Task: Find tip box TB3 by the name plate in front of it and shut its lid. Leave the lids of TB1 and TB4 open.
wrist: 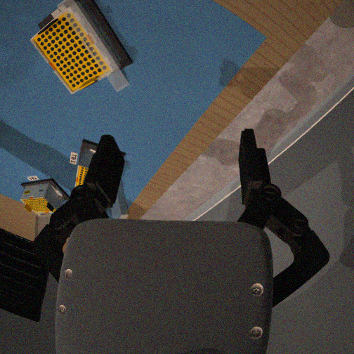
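A tip box (72, 52) with a yellow, dark-holed rack is at the upper left of the wrist view; no name plate shows beside it. A clear panel (118, 80) and a long dark edge (111, 37) show along its right side; how far its lid stands open I cannot tell. Tip box TB1 (81, 175), with its name plate (74, 158), is partly hidden behind the left finger. Another tip box (39, 204) is at the lower left, with a small plate (32, 178) that looks like TB4. My gripper (176, 144) is open and empty, to the lower right of the upper box.
The boxes stand on a blue mat (165, 90). A wooden table strip (200, 130) borders it on the right, then a mottled stone-like band (280, 110) and a dark grey area. Shadows lie on the mat and the band. A black ribbed part (20, 275) is at the lower left.
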